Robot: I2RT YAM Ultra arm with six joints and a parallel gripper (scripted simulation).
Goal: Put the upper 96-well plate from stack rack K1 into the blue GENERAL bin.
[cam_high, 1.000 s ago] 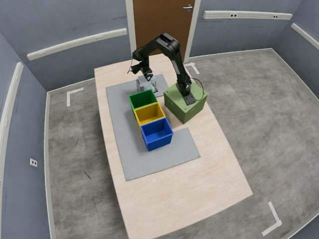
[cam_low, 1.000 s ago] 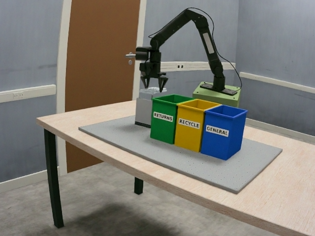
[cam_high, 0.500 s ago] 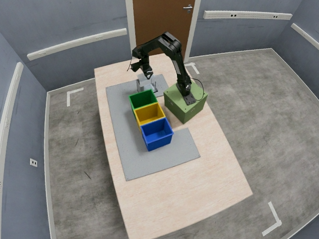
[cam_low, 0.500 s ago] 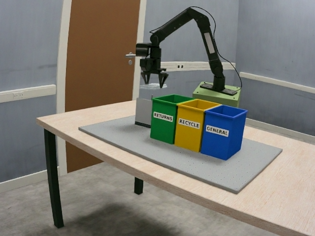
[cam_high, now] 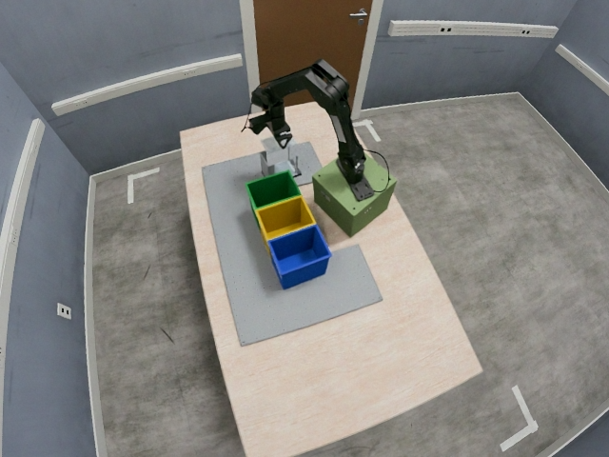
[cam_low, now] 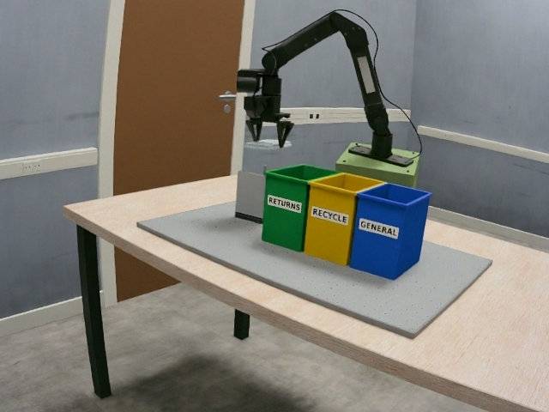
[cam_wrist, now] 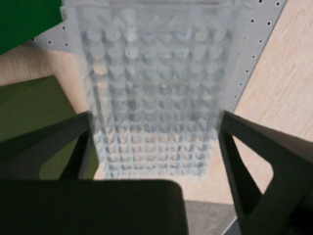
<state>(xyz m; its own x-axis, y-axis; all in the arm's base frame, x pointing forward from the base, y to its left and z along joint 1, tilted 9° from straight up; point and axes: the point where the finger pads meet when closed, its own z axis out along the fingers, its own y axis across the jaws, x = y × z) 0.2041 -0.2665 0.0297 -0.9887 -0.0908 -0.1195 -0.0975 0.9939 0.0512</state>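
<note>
The clear 96-well plate is 1 cm below my hand. Round my hand: blue general bin 8 cm ahead, 45 cm to the left, 13 cm below; then yellow recycle bin 9 cm ahead, 32 cm to the left, 13 cm below; then green returns bin 9 cm ahead, 19 cm to the left, 13 cm below.
</note>
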